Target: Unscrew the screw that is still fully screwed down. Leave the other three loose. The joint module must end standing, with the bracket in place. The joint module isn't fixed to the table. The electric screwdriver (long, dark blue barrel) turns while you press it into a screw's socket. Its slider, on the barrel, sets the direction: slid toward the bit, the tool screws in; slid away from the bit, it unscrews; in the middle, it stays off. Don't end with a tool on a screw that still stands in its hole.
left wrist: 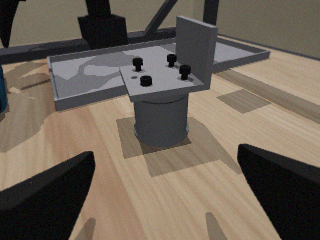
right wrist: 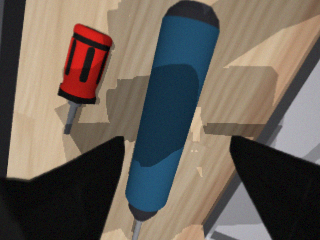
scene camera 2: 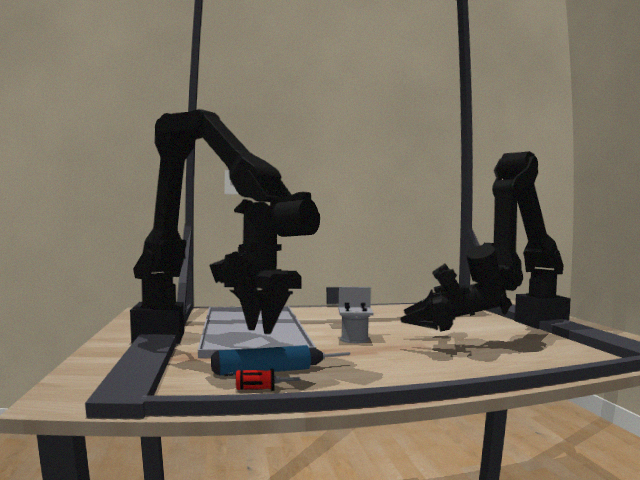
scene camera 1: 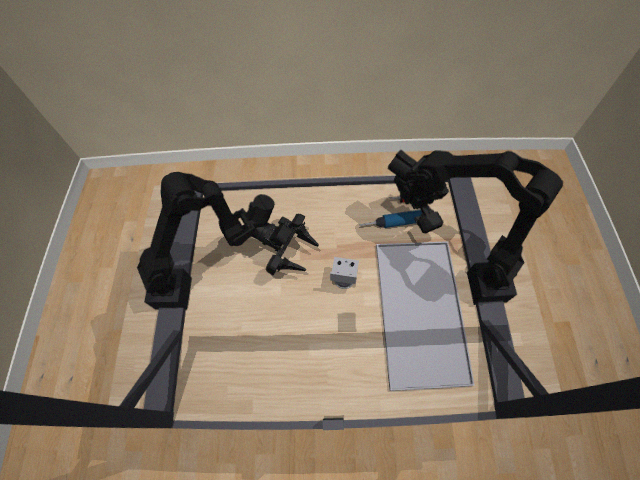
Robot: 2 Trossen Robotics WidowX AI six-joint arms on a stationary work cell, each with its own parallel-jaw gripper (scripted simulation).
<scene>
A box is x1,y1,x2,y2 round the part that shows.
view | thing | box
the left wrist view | my left gripper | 0,144,319,239
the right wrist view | my right gripper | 0,135,319,239
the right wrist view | blue electric screwdriver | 125,0,219,239
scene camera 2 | my left gripper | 400,264,478,331
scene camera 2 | my right gripper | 209,237,301,333
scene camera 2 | blue electric screwdriver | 211,345,349,375
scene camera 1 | my left gripper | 259,214,318,274
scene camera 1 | my right gripper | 394,176,448,233
</scene>
